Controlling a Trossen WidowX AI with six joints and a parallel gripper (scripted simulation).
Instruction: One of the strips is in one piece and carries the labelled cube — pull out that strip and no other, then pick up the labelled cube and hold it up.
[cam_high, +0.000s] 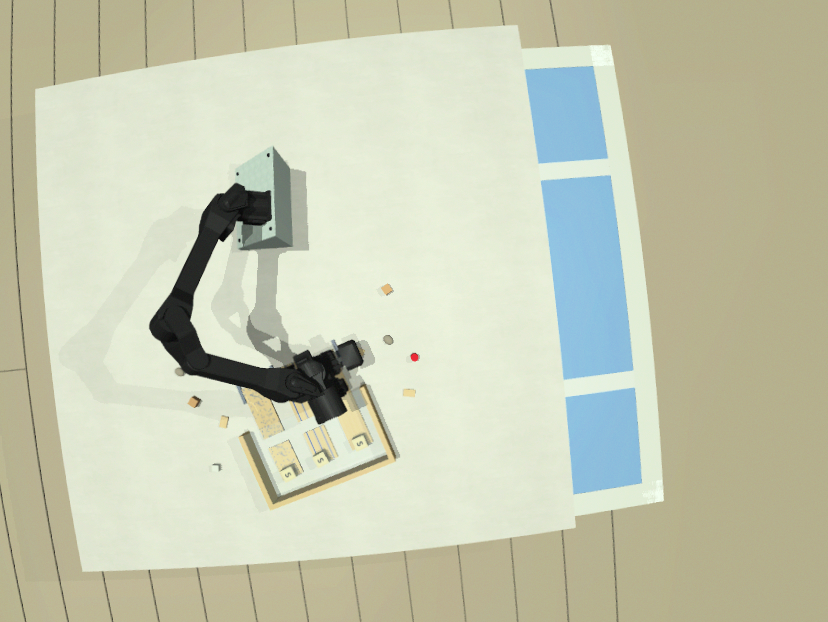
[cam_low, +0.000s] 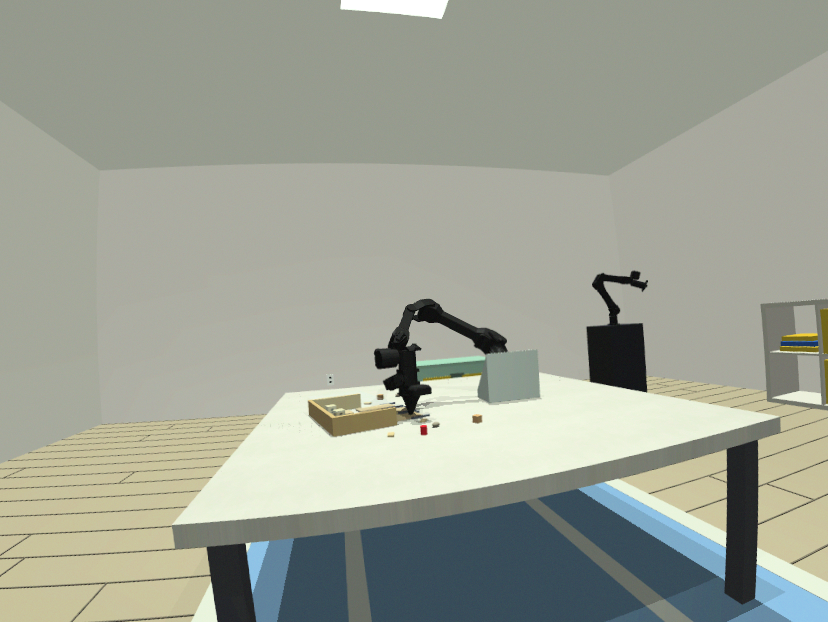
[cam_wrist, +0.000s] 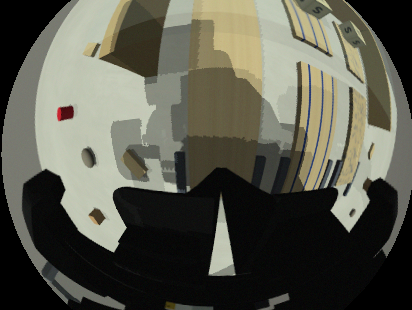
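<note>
The tan strip lies 9 cm ahead of my gripper tip and 3 cm to the left of it. Also, from my gripper tip: red cylinder: 21 cm to the left, 1 cm behind.
</note>
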